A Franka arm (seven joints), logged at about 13 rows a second.
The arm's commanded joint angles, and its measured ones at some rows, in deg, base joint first. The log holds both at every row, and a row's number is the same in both.
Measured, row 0:
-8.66, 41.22, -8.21, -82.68, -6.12, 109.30, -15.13
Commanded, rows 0 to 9:
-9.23, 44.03, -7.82, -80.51, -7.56, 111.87, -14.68
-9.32, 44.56, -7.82, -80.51, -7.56, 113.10, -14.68
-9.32, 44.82, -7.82, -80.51, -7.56, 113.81, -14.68
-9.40, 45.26, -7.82, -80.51, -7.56, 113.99, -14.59
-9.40, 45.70, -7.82, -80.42, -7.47, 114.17, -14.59
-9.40, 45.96, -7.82, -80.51, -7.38, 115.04, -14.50
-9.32, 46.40, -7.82, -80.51, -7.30, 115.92, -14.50
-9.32, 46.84, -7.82, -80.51, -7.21, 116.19, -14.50
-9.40, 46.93, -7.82, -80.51, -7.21, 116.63, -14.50
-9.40, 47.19, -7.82, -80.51, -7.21, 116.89, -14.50
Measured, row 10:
-8.94, 45.85, -8.23, -82.42, -6.12, 116.71, -15.13
